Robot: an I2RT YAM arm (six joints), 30 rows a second.
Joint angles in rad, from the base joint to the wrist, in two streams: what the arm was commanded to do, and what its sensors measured. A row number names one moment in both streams.
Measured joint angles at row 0:
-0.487, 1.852, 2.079, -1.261, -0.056, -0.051
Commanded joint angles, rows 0 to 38:
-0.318, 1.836, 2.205, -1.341, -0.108, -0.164
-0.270, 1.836, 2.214, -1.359, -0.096, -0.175
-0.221, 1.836, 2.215, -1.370, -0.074, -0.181
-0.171, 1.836, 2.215, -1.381, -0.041, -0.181
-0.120, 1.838, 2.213, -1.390, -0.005, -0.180
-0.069, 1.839, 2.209, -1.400, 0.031, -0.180
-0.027, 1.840, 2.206, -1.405, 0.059, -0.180
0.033, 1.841, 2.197, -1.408, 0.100, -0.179
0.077, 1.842, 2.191, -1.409, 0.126, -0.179
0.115, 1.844, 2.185, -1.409, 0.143, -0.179
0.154, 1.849, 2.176, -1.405, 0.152, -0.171
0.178, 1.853, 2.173, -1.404, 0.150, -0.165
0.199, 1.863, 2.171, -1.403, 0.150, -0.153
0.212, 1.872, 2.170, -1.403, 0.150, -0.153
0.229, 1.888, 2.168, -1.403, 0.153, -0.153
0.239, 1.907, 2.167, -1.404, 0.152, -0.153
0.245, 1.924, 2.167, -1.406, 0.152, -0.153
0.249, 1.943, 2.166, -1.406, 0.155, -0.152
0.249, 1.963, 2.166, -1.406, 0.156, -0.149
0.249, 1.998, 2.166, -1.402, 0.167, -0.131
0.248, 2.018, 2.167, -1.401, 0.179, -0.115
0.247, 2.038, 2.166, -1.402, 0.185, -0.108
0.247, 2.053, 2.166, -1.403, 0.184, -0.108
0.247, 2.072, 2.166, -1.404, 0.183, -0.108
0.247, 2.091, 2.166, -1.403, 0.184, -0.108
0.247, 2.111, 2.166, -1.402, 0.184, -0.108
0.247, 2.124, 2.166, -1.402, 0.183, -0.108
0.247, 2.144, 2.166, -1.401, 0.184, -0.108
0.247, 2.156, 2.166, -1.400, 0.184, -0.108
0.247, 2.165, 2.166, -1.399, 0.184, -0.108
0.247, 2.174, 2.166, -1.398, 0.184, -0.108
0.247, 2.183, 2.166, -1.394, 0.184, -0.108
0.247, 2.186, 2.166, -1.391, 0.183, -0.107
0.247, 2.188, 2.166, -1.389, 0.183, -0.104
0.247, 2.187, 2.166, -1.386, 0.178, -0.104
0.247, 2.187, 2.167, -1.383, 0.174, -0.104
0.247, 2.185, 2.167, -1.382, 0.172, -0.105
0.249, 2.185, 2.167, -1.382, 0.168, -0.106
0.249, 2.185, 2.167, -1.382, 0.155, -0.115
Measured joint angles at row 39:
0.247, 2.179, 2.166, -1.387, 0.164, -0.117
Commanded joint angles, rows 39 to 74:
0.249, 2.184, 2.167, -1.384, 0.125, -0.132
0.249, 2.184, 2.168, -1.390, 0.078, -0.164
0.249, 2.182, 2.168, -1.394, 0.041, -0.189
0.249, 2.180, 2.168, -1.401, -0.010, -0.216
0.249, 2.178, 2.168, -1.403, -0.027, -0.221
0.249, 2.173, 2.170, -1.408, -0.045, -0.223
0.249, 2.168, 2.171, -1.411, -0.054, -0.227
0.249, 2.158, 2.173, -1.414, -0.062, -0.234
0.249, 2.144, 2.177, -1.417, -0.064, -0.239
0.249, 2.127, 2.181, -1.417, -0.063, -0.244
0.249, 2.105, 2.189, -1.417, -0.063, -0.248
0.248, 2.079, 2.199, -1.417, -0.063, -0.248
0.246, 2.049, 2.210, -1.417, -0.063, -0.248
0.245, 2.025, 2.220, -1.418, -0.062, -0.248
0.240, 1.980, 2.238, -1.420, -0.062, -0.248
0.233, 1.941, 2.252, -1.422, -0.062, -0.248
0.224, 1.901, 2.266, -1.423, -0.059, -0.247
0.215, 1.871, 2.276, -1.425, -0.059, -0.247
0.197, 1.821, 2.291, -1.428, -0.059, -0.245
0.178, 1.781, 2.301, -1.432, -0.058, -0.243
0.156, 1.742, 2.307, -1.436, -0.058, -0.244
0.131, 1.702, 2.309, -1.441, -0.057, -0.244
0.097, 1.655, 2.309, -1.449, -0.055, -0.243
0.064, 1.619, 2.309, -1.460, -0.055, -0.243
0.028, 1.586, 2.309, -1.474, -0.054, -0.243
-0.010, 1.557, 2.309, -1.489, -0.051, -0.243
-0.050, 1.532, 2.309, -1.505, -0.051, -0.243
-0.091, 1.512, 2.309, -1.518, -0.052, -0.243
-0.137, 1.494, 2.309, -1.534, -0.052, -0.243
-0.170, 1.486, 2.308, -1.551, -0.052, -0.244
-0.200, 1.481, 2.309, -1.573, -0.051, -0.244
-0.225, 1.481, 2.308, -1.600, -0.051, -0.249
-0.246, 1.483, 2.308, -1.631, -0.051, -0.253
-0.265, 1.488, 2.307, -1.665, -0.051, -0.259
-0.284, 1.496, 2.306, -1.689, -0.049, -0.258
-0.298, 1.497, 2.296, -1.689, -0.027, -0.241
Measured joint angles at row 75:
-0.249, 1.456, 2.313, -1.671, -0.046, -0.237
